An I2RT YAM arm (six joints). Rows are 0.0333 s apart.
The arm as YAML. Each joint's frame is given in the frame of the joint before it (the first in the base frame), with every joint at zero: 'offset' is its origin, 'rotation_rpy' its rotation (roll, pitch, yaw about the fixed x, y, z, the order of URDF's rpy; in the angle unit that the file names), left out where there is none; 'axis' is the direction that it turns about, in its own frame. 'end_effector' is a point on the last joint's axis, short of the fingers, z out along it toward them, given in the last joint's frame.
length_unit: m
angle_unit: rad
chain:
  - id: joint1
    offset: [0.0, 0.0, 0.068]
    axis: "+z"
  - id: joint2
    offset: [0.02, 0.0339, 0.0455]
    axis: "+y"
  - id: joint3
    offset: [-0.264, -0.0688, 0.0]
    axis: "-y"
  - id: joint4
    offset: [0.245, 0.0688, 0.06]
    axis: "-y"
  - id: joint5
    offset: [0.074, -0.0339, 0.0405]
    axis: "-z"
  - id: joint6
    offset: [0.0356, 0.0, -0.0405]
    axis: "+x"
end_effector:
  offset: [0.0, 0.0, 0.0]
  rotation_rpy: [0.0, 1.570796, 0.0]
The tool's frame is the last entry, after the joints.
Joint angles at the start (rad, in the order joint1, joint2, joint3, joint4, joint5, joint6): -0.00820, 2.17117, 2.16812, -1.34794, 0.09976, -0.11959
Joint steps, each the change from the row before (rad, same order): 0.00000, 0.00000, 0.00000, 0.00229, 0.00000, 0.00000; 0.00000, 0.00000, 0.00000, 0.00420, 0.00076, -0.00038; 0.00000, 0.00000, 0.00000, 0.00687, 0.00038, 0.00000; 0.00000, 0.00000, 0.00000, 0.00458, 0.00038, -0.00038; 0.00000, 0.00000, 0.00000, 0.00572, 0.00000, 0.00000; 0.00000, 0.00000, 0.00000, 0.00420, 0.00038, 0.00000; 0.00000, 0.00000, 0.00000, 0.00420, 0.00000, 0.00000; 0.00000, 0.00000, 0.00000, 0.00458, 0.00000, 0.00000; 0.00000, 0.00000, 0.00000, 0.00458, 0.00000, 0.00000; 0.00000, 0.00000, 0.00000, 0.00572, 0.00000, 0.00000; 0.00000, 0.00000, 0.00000, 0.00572, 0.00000, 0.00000; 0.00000, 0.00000, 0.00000, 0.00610, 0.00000, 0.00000
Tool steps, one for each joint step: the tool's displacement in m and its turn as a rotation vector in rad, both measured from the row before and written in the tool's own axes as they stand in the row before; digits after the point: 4 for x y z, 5 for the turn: -0.0002, 0.0000, 0.0000, 0.00027, -0.00226, 0.00023; -0.0005, -0.0001, 0.0000, 0.00125, -0.00406, 0.00004; -0.0007, -0.0001, 0.0000, 0.00120, -0.00674, 0.00069; -0.0005, -0.0001, 0.0000, 0.00092, -0.00448, 0.00008; -0.0006, -0.0001, 0.0000, 0.00068, -0.00565, 0.00058; -0.0005, -0.0001, 0.0000, 0.00088, -0.00410, 0.00043; -0.0005, -0.0001, 0.0000, 0.00050, -0.00415, 0.00043; -0.0005, -0.0001, 0.0000, 0.00055, -0.00452, 0.00046; -0.0005, -0.0001, 0.0000, 0.00055, -0.00452, 0.00046; -0.0006, -0.0001, 0.0000, 0.00068, -0.00565, 0.00058; -0.0006, -0.0001, 0.0000, 0.00068, -0.00565, 0.00058; -0.0007, -0.0001, 0.0000, 0.00073, -0.00602, 0.00062
